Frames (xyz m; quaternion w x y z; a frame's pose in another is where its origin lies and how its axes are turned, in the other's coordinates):
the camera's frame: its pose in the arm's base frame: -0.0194 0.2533 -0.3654 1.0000 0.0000 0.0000 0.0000
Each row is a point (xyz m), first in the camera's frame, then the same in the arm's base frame.
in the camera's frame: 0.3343 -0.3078 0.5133
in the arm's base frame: 0.3149 -0.0545 0.1479
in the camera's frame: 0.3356 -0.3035 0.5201
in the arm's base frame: 0.3162 -0.0502 0.1547
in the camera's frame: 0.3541 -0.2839 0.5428
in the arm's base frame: 0.3347 -0.0306 0.1774
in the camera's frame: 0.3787 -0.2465 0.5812
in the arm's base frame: 0.3593 0.0068 0.2158
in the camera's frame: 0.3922 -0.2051 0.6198
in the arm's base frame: 0.3728 0.0482 0.2544
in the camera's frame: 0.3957 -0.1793 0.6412
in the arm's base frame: 0.3763 0.0740 0.2758
